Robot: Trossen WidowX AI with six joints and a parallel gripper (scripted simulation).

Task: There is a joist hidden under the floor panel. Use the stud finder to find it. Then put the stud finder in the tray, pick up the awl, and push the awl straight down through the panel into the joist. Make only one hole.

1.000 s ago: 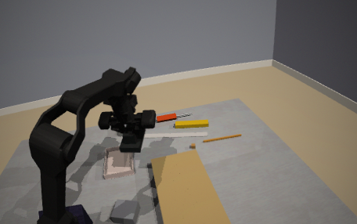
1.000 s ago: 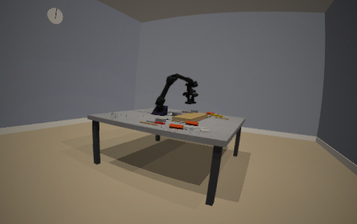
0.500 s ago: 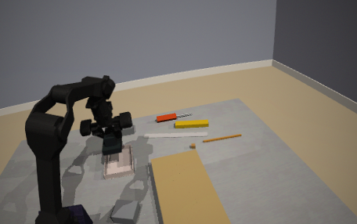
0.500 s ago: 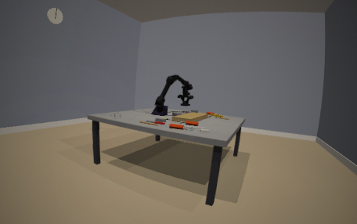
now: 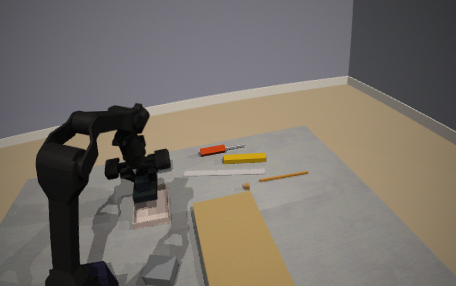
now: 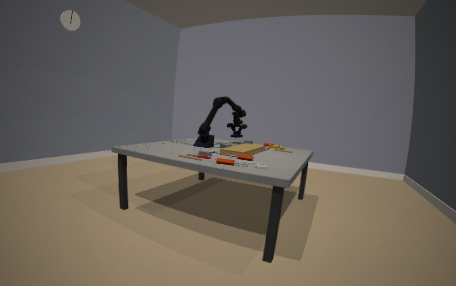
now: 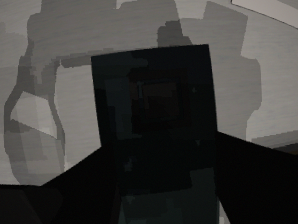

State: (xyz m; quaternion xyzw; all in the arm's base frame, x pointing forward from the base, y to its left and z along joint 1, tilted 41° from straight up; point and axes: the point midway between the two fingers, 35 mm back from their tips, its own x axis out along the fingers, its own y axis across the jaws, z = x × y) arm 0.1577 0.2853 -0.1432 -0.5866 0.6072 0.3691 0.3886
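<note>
Right now my gripper tip is 90 mm above the pale tray and 10 mm to the left of it. Also, from my gripper tip: small brown cube (320 mm ahead, 100 mm below, 20 mm to the right); then stud finder (20 mm above, 10 mm to the left); then yellow bar (360 mm ahead, 140 mm to the left, 90 mm below).
</note>
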